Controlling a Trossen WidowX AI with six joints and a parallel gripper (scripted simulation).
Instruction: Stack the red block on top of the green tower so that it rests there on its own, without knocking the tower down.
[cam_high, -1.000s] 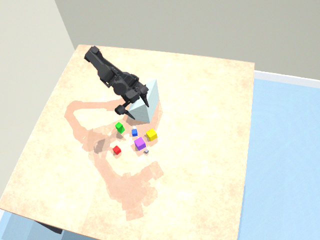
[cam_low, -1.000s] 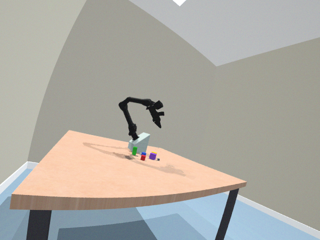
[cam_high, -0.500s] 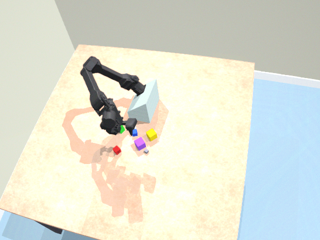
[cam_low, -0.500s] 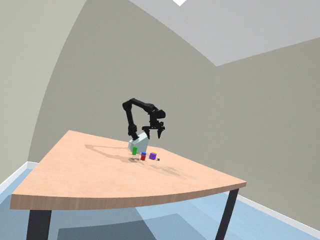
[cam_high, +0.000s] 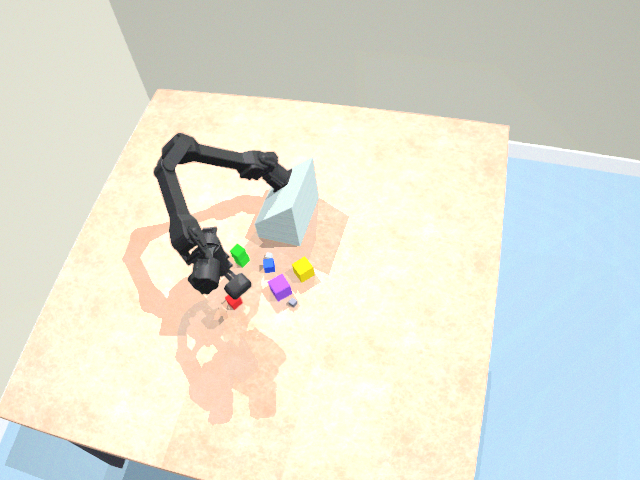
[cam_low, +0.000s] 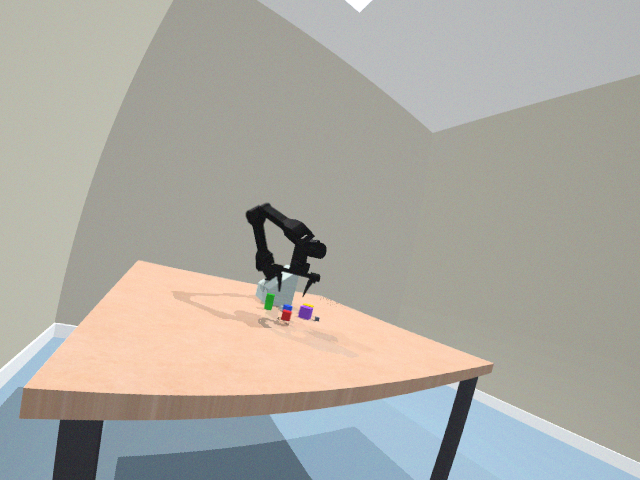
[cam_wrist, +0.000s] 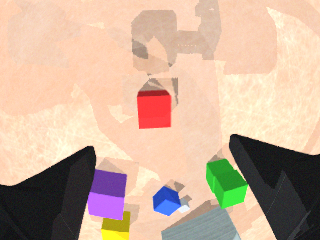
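The red block lies 80 mm below my gripper tip. The rest, counted from my gripper tip: blue block (120 mm behind, 70 mm to the left, 80 mm below); tiny grey cube (20 mm behind, 170 mm to the left, 90 mm below); purple block (50 mm behind, 120 mm to the left, 70 mm below).
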